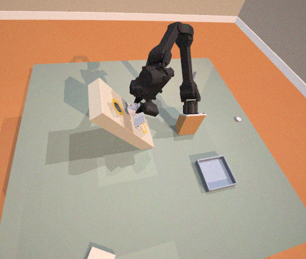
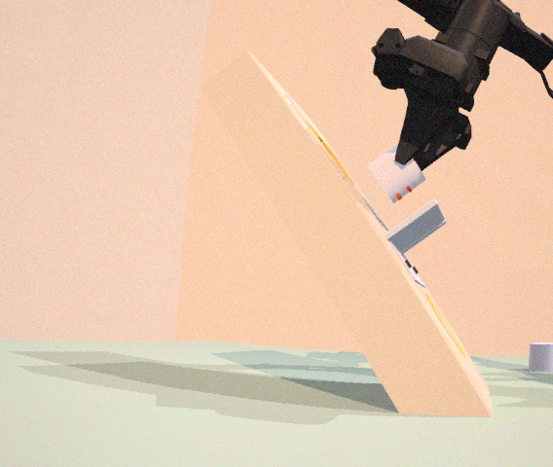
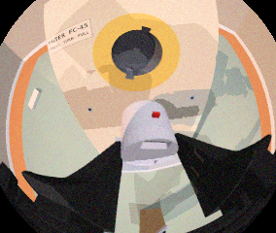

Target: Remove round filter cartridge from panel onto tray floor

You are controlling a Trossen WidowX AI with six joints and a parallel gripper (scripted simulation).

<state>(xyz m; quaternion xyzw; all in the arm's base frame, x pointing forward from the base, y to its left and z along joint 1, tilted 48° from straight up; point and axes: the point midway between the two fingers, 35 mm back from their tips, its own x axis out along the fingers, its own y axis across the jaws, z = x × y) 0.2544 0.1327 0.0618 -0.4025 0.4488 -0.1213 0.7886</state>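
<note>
Right now my gripper tip is 39 cm past the grey tray, 22 cm to the right of it and 21 cm above it. The rest, counted from my gripper tip: round filter cartridge right at my gripper tip; grey bracket 8 cm below, 1 cm behind; cream service panel 6 cm below, 4 cm ahead, 1 cm to the left.
</note>
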